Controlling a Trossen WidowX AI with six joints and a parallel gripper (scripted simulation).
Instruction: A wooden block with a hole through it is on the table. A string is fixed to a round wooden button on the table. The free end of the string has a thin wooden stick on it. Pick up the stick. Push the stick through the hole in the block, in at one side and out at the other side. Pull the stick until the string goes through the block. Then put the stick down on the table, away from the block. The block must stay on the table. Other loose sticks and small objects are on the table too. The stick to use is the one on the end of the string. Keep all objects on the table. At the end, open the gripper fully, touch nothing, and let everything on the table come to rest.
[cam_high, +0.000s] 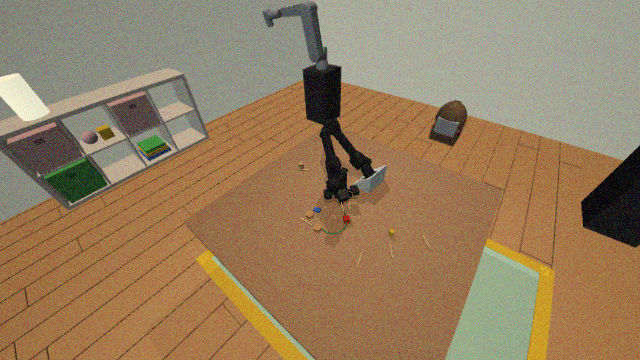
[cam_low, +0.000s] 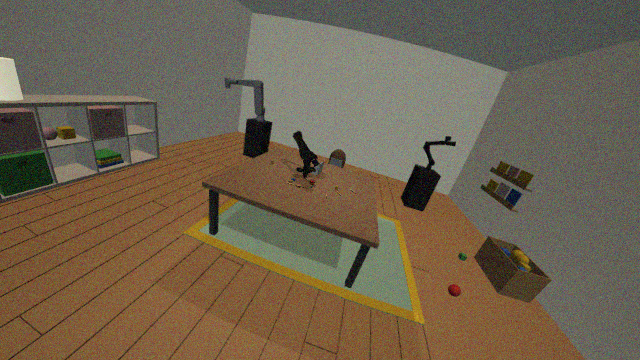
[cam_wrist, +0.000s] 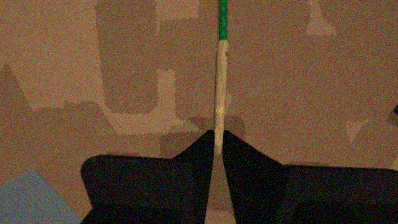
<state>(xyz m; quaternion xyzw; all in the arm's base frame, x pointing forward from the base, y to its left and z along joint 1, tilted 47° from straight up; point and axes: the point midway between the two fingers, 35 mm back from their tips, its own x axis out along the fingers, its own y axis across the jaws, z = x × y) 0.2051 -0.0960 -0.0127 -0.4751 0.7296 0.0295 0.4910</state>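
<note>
My gripper tip is 30 mm short of the thin wooden stick, 30 mm to the right of it and 10 mm below it. Round my gripper tip: red block: 90 mm ahead, 90 mm to the left, 20 mm above; then yellow-topped peg: 30 mm ahead, 310 mm to the left, 20 mm above; then blue piece: 120 mm ahead, 80 mm to the right, 10 mm above.
</note>
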